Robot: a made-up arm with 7 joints.
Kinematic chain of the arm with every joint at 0, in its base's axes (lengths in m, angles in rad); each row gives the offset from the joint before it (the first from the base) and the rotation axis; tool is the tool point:
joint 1: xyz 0 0 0.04 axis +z
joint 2: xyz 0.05 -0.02 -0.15 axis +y
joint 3: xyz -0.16 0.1 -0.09 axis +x
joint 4: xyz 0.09 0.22 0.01 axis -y
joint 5: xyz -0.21 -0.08 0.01 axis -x
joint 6: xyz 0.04 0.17 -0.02 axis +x
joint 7: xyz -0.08 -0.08 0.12 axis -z
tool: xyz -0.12 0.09 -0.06
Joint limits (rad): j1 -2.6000..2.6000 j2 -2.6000..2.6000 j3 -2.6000..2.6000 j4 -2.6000..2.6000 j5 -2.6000..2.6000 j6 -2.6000..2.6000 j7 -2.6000..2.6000
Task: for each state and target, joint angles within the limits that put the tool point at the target. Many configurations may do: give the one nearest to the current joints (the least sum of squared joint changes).
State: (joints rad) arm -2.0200 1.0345 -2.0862 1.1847 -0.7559 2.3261 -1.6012
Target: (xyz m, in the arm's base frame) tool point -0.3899 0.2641 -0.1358
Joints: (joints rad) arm -1.9122 1.0290 -2.3371 1.3108 -0.5210 1.9570 -1.6027
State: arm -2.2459 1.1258 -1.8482 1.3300 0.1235 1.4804 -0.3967
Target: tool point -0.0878 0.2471 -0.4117
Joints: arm -2.4015 1.0709 -1.6331 2.0012 0.3676 1.4836 -0.5661
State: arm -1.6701 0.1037 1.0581 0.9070 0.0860 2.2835 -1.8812
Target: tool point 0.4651 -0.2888 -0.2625
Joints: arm -1.9261 0.0839 0.8529 1.1040 0.3783 2.0661 -1.9732
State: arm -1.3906 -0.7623 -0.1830 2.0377 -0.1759 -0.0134 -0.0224
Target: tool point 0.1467 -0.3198 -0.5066
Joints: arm -1.3081 -0.3835 -0.5670 2.2034 -0.2777 0.1645 -0.7927
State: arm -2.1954 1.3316 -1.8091 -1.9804 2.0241 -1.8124 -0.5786
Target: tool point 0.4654 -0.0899 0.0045
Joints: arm -1.9518 1.3556 -1.7333 -1.7265 2.2132 -1.8928 0.1206
